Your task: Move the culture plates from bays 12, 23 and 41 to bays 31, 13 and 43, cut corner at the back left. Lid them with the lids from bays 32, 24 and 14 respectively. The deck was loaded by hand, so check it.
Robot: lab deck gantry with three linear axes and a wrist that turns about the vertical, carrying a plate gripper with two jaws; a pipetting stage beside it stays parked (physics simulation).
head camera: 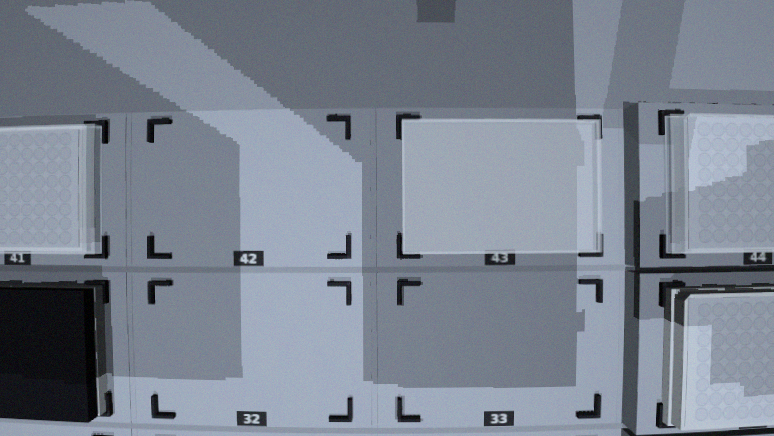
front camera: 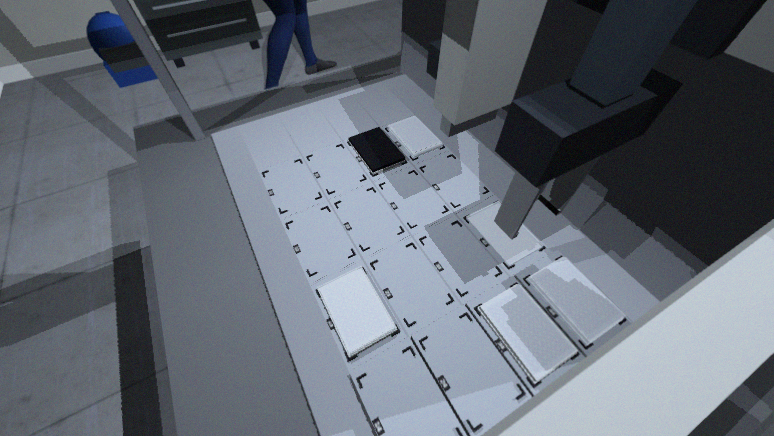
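Seen in the pictures: gripper, between the fingertips: (front camera: 527, 217); robot's base, origin of its link: (front camera: 263, 173).
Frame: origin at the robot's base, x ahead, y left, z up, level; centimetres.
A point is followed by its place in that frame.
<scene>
A plate with wells (front camera: 414, 135) {z 1.4, x 7.1, y 36.0 cm} (head camera: 32, 189) {z 1.4, x 9.1, y 36.4 cm} sits in bay 41. A black-topped plate (front camera: 376, 148) {z 1.7, x 6.9, y 25.5 cm} (head camera: 43, 352) {z 1.7, x 9.8, y 25.9 cm} with a pale lower rim sits in bay 31. A low, pale, blank-topped piece like a lid (front camera: 489, 224) {z 0.8, x 36.7, y 34.8 cm} (head camera: 490, 186) {z 0.8, x 38.4, y 36.3 cm} lies flat in bay 43; no wells show on it. A white plate (front camera: 357, 311) {z 1.6, x 40.1, y 4.2 cm} sits in bay 13 in the front view. My gripper (front camera: 529, 217) {z 16.0, x 45.0, y 30.0 cm} hangs over the bay 43 side, its two jaws apart with nothing visible between them; the near jaw covers part of the bay 43 piece. The cut corners are too small to tell.
Plates with wells stand in bay 34 (front camera: 528, 333) {z 2.9, x 56.4, y 25.2 cm} (head camera: 731, 362) {z 2.9, x 52.5, y 25.6 cm} and bay 44 (front camera: 576, 300) {z 2.9, x 56.3, y 35.7 cm} (head camera: 731, 184) {z 2.9, x 52.3, y 36.3 cm}. The pale pipetting stage (front camera: 482, 64) hangs behind the gripper at the back. A pale wall edge (front camera: 649, 346) {z 40.0, x 61.2, y 9.6 cm} crosses the near right.
</scene>
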